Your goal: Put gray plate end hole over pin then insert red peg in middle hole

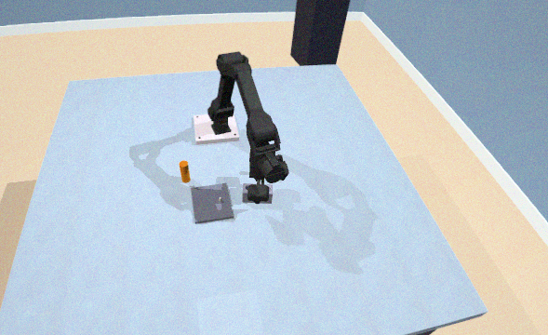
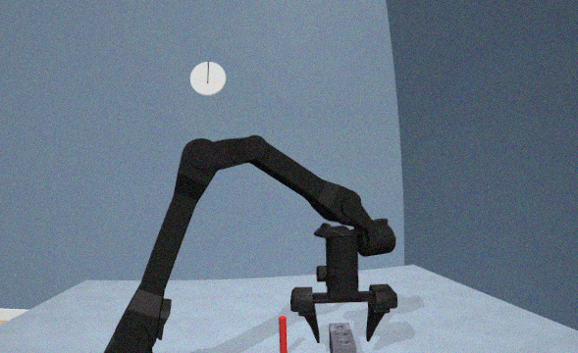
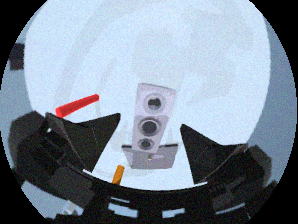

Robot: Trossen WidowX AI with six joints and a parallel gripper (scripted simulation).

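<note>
The plate lies right at my gripper tip. From my gripper tip the other things lie so: gray square base: 3 cm behind, 13 cm to the right, 3 cm below.
</note>
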